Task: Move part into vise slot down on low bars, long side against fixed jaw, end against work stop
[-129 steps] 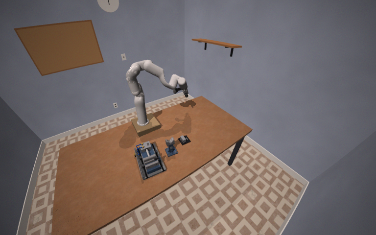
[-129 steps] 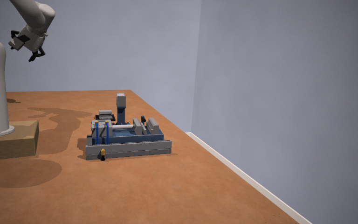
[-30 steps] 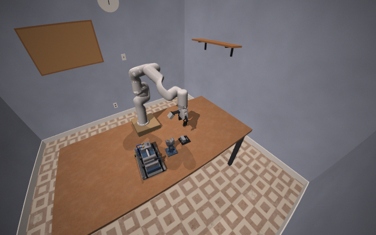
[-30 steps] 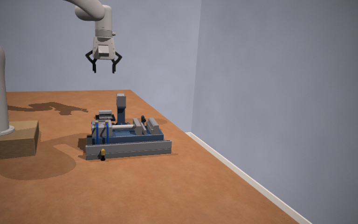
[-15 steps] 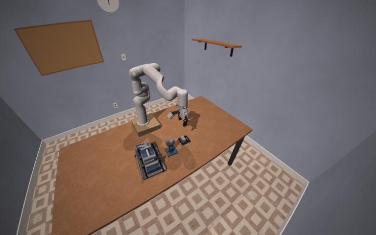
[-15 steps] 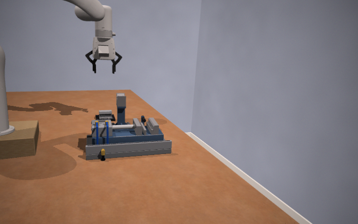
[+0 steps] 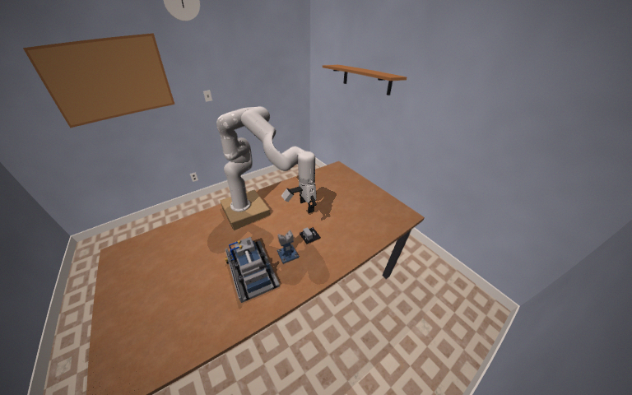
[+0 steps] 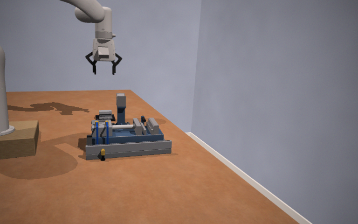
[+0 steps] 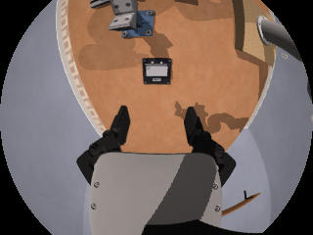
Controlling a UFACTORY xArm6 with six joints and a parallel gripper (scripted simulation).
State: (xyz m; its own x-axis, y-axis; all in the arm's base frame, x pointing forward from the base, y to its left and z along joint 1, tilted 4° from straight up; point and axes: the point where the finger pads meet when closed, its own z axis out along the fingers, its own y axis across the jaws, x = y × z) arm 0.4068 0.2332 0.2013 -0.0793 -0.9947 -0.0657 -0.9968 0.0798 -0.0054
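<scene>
My hand is 210 mm above the part and 10 mm to the left of it. From my hand the other things lie so: black infeed plate 240 mm below, 10 mm to the left; post 180 mm below, 160 mm to the right, 50 mm ahead; black work stop 310 mm to the right, 150 mm below, 110 mm ahead.
</scene>
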